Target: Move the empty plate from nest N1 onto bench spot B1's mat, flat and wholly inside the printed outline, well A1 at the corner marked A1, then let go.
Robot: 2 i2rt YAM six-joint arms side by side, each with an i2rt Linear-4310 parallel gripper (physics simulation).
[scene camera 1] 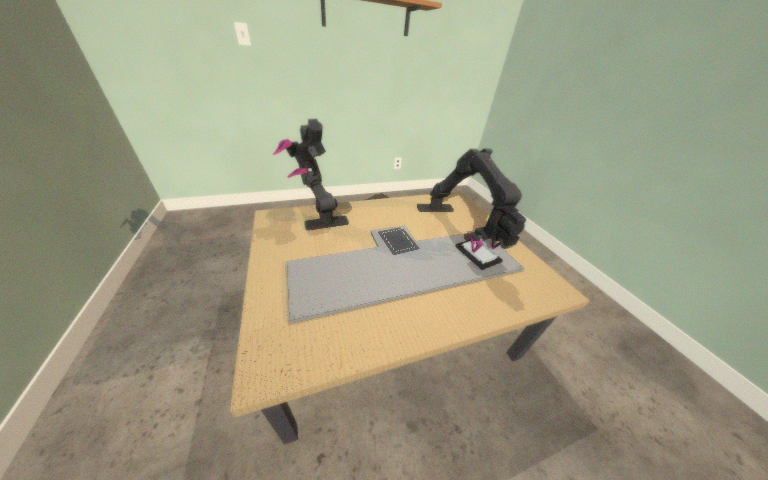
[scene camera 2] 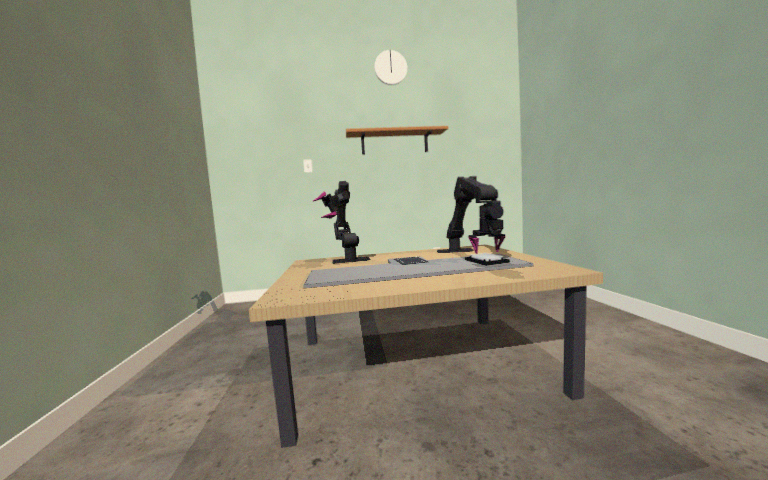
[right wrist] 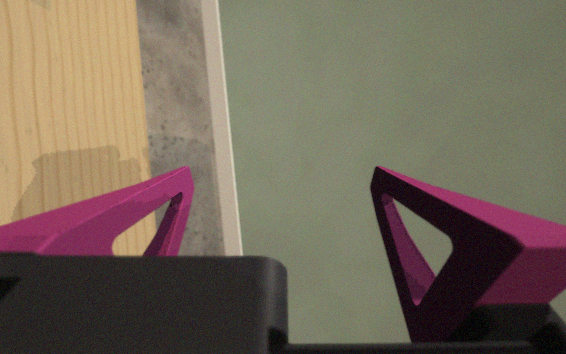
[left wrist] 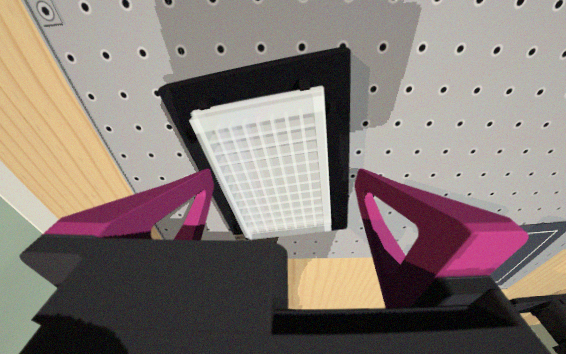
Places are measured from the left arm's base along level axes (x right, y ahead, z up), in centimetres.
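Pixels of known places: left gripper, fingertip midpoint: [scene camera 1: 482, 250] [scene camera 2: 486, 252] [left wrist: 284, 177]; right gripper, fingertip midpoint: [scene camera 1: 281, 166] [scene camera 2: 317, 209] [right wrist: 282, 176]; left arm's base at its link origin: [scene camera 1: 434, 208] [scene camera 2: 454, 251]; right arm's base at its link origin: [scene camera 1: 326, 223] [scene camera 2: 351, 260] [left wrist: 542, 301].
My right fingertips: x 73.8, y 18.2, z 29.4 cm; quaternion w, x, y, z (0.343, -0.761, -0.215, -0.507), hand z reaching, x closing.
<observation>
Ahead of a thing's pixels: the offset from my right fingertips to its top centre. Level surfaces: height alone.
The white plate {dx -81.6, dy +22.0, dz -25.4 cm} [scene camera 1: 481, 253] [scene camera 2: 485, 257] [left wrist: 275, 170] lies in the black nest {dx -81.6, dy +22.0, dz -25.9 cm} [scene camera 1: 492, 264] [left wrist: 340, 140] at the right end of the grey board. My left gripper [scene camera 1: 485, 246] [scene camera 2: 487, 251] [left wrist: 284, 177] is open, pointing down low over the plate. In the left wrist view its fingertips stand on either side of the plate and nest, with a gap at each side. The dark mat {dz -27.9 cm} [scene camera 1: 398, 240] [scene camera 2: 410, 260] [left wrist: 530, 250] with its printed outline is bare. Corner marks are too small to read. My right gripper [scene camera 1: 282, 164] [scene camera 2: 318, 208] [right wrist: 282, 176] is open and empty, raised high at the left.
The grey perforated board {dz -28.1 cm} [scene camera 1: 339, 283] [scene camera 2: 351, 275] [left wrist: 450, 70] runs along the wooden table [scene camera 1: 362, 339] [scene camera 2: 430, 294]. The mat lies behind the board's middle, between the two arm bases. A wall shelf [scene camera 2: 396, 131] hangs high behind the arms.
</observation>
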